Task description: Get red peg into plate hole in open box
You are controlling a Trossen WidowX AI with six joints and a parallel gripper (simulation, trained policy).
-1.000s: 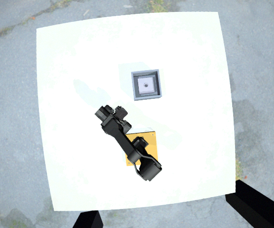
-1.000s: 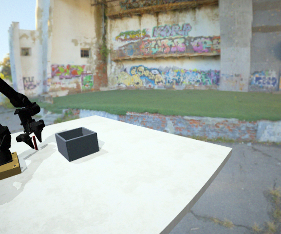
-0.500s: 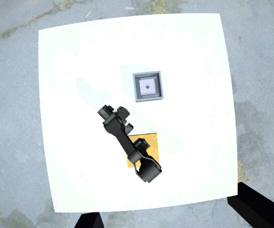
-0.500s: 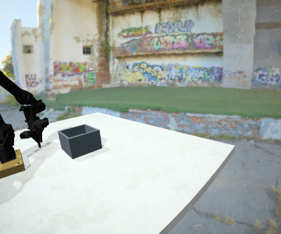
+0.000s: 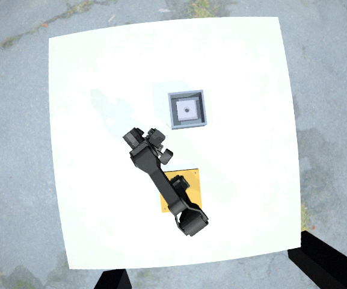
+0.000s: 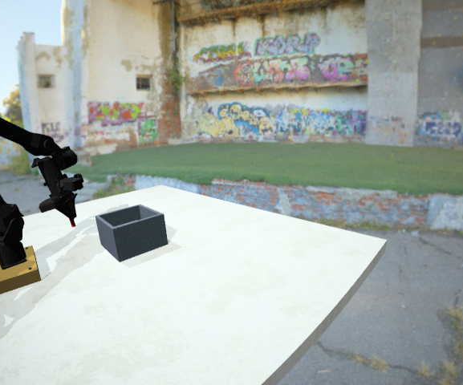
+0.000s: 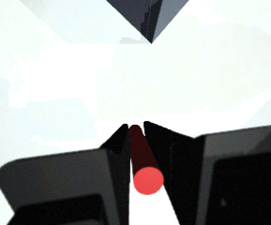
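The plate lies 11 cm ahead of my gripper tip, 18 cm to the right of it and 4 cm below it. Also, from my gripper tip: red peg 1 cm behind, 1 cm to the left, 1 cm above; then grey box 11 cm ahead, 18 cm to the right, 6 cm below.
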